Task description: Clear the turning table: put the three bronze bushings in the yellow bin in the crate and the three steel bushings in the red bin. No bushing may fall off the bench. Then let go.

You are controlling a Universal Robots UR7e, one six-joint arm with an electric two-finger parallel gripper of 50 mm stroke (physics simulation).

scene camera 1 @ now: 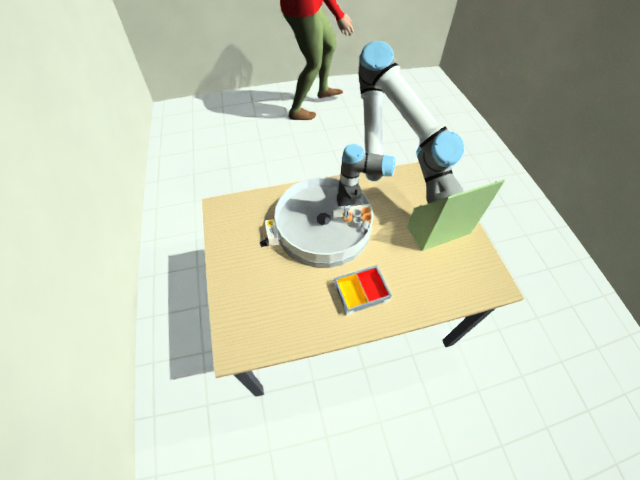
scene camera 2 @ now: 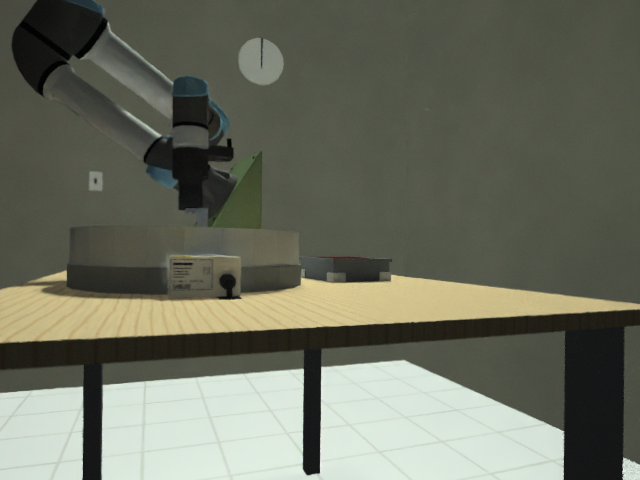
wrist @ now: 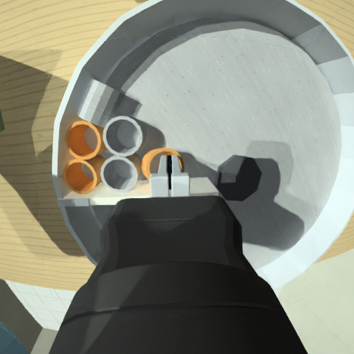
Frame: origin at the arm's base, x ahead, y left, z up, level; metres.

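Where they show: gripper, fingertip midpoint: (scene camera 1: pixel 345 216); arm's base, origin of the base link: (scene camera 1: pixel 445 197) (scene camera 2: pixel 222 197).
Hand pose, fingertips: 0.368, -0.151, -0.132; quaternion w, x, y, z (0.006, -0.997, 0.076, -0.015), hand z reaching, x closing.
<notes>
Things, the pixels of their centre, and the offset from my fingertips, as dx, dy, dz. "pt": a spot on its surface instead.
- crate, body centre: (scene camera 2: pixel 342 268) (scene camera 1: pixel 362 289) +0.067, +0.316, -0.064
- yellow bin, surface spot: (scene camera 1: pixel 351 291) pt +0.104, +0.300, -0.083
- red bin, surface spot: (scene camera 1: pixel 373 284) pt +0.008, +0.305, -0.082
- dark knob, surface spot: (scene camera 1: pixel 323 218) pt +0.087, -0.042, -0.028
- small control box, surface spot: (scene camera 2: pixel 191 276) pt +0.334, -0.098, -0.059
The round grey turning table (scene camera 1: pixel 324 253) (wrist: pixel 235 95) (scene camera 2: pixel 180 279) holds all six bushings. In the wrist view two upright bronze bushings (wrist: pixel 71 140) (wrist: pixel 70 177) stand by its wall. Two upright steel bushings (wrist: pixel 139 142) (wrist: pixel 105 181) stand beside them. A third steel bushing (wrist: pixel 98 102) lies on its side by the wall. A third bronze bushing (wrist: pixel 145 162) stands partly hidden behind the fingertips. My gripper (wrist: pixel 169 165) is shut and empty above that bushing, close to the pale bar. The crate (scene camera 1: pixel 362 308) has a yellow bin (scene camera 1: pixel 351 291) and a red bin (scene camera 1: pixel 373 284), both without bushings.
A pale bar (wrist: pixel 202 186) runs inward from the table's wall beside the bushings. A dark knob (scene camera 1: pixel 323 218) (wrist: pixel 239 177) stands at the table's centre. A small control box (scene camera 1: pixel 271 233) (scene camera 2: pixel 191 276) sits at its rim. A green panel (scene camera 1: pixel 457 219) (scene camera 2: pixel 248 201) stands on the bench. A person (scene camera 1: pixel 310 46) is behind the bench.
</notes>
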